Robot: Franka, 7 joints.
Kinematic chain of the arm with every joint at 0, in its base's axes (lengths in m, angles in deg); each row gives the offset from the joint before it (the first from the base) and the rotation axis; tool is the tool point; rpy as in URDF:
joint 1: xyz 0 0 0.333 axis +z
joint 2: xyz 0 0 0 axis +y
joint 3: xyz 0 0 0.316 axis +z
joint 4: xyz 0.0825 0 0 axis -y
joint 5: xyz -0.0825 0 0.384 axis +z
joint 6: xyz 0 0 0 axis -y
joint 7: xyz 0.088 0 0 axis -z
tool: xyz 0 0 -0.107 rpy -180 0 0
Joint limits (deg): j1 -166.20..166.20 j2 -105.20..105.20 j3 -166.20..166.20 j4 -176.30..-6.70 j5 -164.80..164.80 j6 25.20..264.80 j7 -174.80..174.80
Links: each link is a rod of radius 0.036 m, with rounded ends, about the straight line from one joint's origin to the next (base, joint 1, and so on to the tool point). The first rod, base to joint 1, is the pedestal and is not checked.
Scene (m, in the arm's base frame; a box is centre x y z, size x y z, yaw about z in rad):
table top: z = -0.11
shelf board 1: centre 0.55 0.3 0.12 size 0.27 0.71 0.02 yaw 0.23
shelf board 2: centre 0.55 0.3 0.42 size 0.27 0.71 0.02 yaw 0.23
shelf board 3: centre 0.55 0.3 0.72 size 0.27 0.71 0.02 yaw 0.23
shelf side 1: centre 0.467 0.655 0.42 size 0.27 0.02 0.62 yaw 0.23
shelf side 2: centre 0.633 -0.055 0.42 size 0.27 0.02 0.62 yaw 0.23
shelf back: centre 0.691 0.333 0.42 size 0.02 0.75 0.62 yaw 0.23
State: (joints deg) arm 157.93 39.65 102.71 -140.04 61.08 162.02 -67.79
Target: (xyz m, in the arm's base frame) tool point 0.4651 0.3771 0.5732
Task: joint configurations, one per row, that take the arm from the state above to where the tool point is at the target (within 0.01 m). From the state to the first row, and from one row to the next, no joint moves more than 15 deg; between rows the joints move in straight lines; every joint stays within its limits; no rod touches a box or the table.
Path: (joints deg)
1: 144.47 35.01 89.47 -136.28 61.42 164.66 -67.79
2: 131.01 30.38 76.23 -132.53 61.77 167.29 -67.79
3: 117.55 25.74 62.99 -128.77 62.11 169.93 -67.79
4: 104.09 21.11 49.75 -125.01 62.46 172.57 -67.79
5: 90.64 16.47 36.51 -121.26 62.80 175.20 -67.79
6: 77.18 11.84 23.27 -117.50 63.14 177.84 -67.79
7: 63.72 7.20 10.03 -113.74 63.49 180.48 -67.79
8: 50.26 2.56 -3.21 -109.99 63.83 183.11 -67.79

